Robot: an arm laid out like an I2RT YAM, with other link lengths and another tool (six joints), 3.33 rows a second.
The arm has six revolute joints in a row. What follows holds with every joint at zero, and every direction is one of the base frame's.
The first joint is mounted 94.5 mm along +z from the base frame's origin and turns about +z.
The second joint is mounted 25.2 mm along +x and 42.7 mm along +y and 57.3 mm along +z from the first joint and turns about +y.
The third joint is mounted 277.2 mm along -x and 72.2 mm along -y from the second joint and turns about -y.
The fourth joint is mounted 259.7 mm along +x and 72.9 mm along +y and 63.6 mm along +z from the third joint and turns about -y.
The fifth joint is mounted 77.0 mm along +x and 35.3 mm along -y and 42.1 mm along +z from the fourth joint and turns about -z.
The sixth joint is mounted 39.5 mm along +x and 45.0 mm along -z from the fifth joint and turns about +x.
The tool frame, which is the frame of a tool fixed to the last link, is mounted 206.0 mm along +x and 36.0 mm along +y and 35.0 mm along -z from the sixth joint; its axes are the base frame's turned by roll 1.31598, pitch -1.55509 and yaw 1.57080 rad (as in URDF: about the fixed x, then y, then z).
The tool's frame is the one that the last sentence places.
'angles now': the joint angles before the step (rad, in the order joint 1, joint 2, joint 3, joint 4, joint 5, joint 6). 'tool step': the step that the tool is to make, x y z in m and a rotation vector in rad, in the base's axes. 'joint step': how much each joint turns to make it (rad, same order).
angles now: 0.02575 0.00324 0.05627 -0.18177 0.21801 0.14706
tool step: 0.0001 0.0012 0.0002 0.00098 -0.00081 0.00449
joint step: 0.00061 0.00005 -0.00019 0.00097 -0.00397 0.00046
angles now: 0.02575 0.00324 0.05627 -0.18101 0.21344 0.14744
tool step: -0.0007 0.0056 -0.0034 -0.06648 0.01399 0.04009
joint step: 0.00022 0.00049 -0.00041 -0.00064 -0.03107 -0.07207
